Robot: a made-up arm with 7 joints.
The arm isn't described. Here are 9 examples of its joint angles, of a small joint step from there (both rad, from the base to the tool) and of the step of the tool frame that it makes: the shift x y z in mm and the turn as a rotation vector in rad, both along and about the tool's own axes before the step.
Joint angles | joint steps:
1: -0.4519 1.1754 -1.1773 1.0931 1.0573 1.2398 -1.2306 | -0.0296 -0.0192 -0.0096 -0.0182 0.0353 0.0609 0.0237
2: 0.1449 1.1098 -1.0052 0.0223 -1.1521 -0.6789 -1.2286 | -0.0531 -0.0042 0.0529 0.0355 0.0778 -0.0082 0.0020
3: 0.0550 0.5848 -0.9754 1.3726 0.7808 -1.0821 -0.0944 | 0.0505 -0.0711 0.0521 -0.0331 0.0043 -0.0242 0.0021
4: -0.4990 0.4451 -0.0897 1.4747 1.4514 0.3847 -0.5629 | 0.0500 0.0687 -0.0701 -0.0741 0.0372 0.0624 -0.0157
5: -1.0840 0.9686 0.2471 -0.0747 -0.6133 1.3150 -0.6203 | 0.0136 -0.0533 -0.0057 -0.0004 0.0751 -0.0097 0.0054
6: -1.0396 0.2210 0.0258 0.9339 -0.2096 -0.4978 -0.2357 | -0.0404 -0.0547 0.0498 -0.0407 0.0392 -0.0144 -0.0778
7: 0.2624 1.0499 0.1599 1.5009 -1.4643 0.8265 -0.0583 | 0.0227 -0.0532 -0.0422 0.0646 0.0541 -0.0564 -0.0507
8: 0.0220 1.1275 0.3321 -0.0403 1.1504 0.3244 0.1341 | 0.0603 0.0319 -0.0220 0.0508 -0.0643 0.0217 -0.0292
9: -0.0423 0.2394 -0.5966 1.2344 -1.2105 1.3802 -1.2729 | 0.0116 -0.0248 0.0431 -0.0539 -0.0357 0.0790 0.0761
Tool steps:
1: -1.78 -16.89 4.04 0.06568 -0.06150 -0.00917
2: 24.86 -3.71 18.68 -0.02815 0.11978 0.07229
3: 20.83 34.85 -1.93 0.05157 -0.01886 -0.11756
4: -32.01 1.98 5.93 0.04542 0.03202 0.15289
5: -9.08 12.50 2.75 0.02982 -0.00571 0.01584
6: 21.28 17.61 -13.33 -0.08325 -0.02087 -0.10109
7: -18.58 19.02 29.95 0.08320 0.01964 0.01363
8: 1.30 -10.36 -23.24 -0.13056 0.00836 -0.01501
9: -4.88 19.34 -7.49 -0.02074 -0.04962 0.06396
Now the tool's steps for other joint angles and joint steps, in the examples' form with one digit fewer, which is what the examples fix.
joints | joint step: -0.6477 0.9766 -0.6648 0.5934 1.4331 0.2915 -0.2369 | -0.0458 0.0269 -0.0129 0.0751 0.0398 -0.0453 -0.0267
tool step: -19.9 5.0 -12.2 -0.0694 0.0743 0.0149
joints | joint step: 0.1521 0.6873 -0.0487 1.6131 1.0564 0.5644 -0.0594 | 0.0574 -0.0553 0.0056 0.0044 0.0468 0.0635 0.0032
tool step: 8.0 -2.8 -31.6 -0.0268 0.0941 0.0416
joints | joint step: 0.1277 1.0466 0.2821 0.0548 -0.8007 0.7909 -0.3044 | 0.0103 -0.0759 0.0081 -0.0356 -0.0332 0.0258 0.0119
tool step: -11.6 6.8 -12.7 -0.0658 -0.0724 -0.0014
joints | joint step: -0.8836 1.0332 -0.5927 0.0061 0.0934 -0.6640 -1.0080 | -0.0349 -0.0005 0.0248 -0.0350 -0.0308 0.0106 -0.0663
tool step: 11.3 -10.5 20.9 -0.0148 0.0456 -0.0064
